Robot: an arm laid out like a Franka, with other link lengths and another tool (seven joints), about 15 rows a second.
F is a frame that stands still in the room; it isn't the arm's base.
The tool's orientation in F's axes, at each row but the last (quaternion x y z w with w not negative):
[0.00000, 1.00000, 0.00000, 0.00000]
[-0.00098, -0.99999, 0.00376, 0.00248]
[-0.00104, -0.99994, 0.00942, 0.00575]
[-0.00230, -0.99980, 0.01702, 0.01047]
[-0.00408, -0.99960, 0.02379, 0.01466]
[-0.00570, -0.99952, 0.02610, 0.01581]
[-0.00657, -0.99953, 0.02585, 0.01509]
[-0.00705, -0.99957, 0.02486, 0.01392]
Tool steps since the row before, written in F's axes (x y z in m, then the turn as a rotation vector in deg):
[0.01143, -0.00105, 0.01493, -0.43, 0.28, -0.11]
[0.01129, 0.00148, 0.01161, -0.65, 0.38, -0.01]
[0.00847, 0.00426, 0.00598, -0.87, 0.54, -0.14]
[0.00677, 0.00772, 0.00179, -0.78, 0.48, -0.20]
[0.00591, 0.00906, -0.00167, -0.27, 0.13, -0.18]
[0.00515, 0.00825, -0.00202, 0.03, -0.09, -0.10]
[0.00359, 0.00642, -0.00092, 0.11, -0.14, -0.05]
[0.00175, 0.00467, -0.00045, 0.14, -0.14, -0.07]
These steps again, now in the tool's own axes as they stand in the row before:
[-0.01143, -0.00105, -0.01493, 0.43, 0.28, 0.11]
[-0.01123, 0.00141, -0.01168, 0.65, 0.38, 0.01]
[-0.00839, 0.00416, -0.00616, 0.87, 0.54, 0.14]
[-0.00669, 0.00768, -0.00219, 0.78, 0.48, 0.20]
[-0.00588, 0.00917, 0.00106, 0.27, 0.14, 0.18]
[-0.00511, 0.00840, 0.00142, -0.03, -0.08, 0.10]
[-0.00353, 0.00650, 0.00048, -0.11, -0.14, 0.05]
[-0.00169, 0.00471, 0.00017, -0.14, -0.13, 0.07]

